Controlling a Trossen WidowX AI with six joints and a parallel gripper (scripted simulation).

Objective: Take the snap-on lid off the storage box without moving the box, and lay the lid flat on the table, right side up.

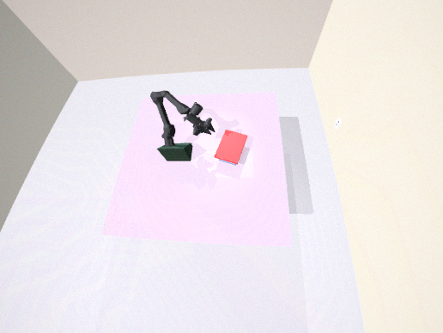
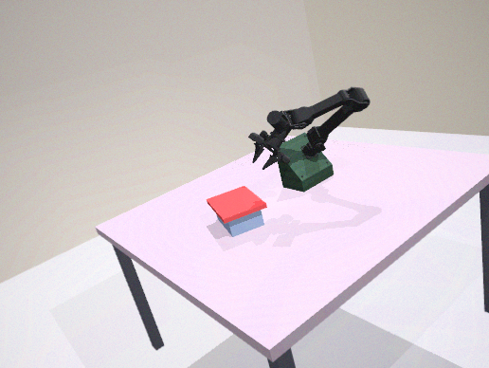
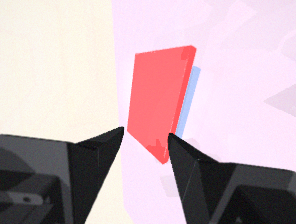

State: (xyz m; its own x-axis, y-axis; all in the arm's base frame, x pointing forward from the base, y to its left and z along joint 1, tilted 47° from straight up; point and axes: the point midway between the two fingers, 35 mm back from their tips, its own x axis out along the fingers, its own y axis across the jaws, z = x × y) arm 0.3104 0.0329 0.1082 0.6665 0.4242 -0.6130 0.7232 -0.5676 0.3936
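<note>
The red lid lies 13 cm ahead of my gripper tip, 11 cm below it and 2 cm to the right of it. The rest, counted from my gripper tip: light blue storage box: 15 cm below, 13 cm ahead, 2 cm to the right.
</note>
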